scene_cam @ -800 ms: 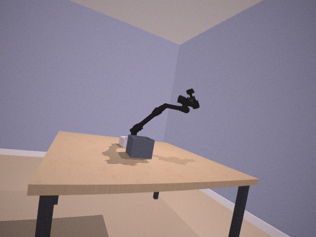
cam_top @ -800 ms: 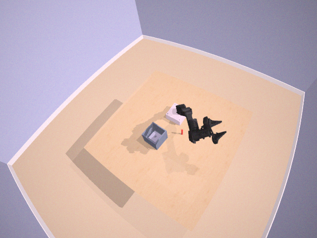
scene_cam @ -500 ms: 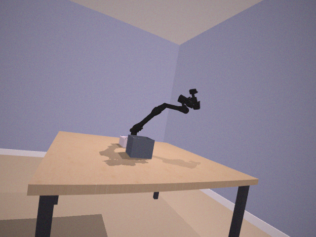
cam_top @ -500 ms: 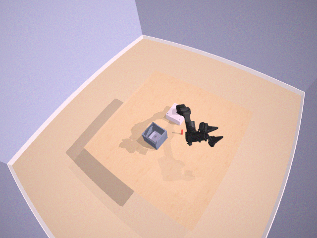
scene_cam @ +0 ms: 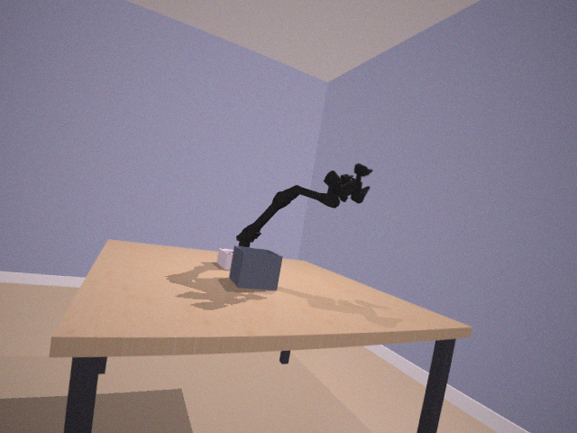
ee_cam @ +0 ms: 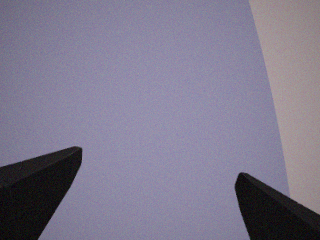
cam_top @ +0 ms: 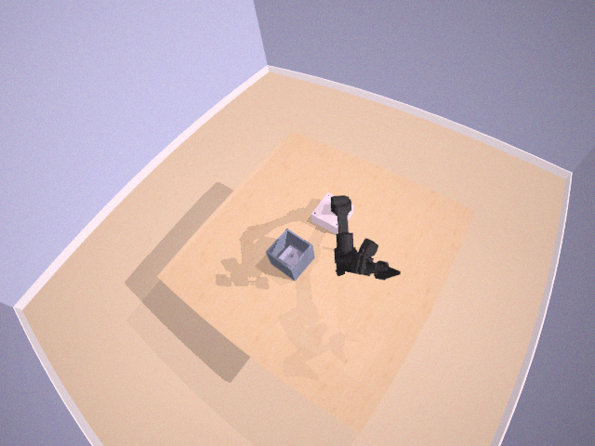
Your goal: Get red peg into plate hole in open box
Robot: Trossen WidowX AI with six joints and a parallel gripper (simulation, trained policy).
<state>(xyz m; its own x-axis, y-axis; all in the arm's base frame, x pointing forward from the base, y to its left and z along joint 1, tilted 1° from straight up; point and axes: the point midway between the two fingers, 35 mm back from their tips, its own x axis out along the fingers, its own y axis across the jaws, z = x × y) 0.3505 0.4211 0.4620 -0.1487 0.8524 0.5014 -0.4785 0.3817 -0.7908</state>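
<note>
Now: gripper tip 190 mm past the red peg, 330 mm to the left of it and 500 mm above it. Also, from my gripper tip: pale plate 500 mm to the right, 500 mm below.
</note>
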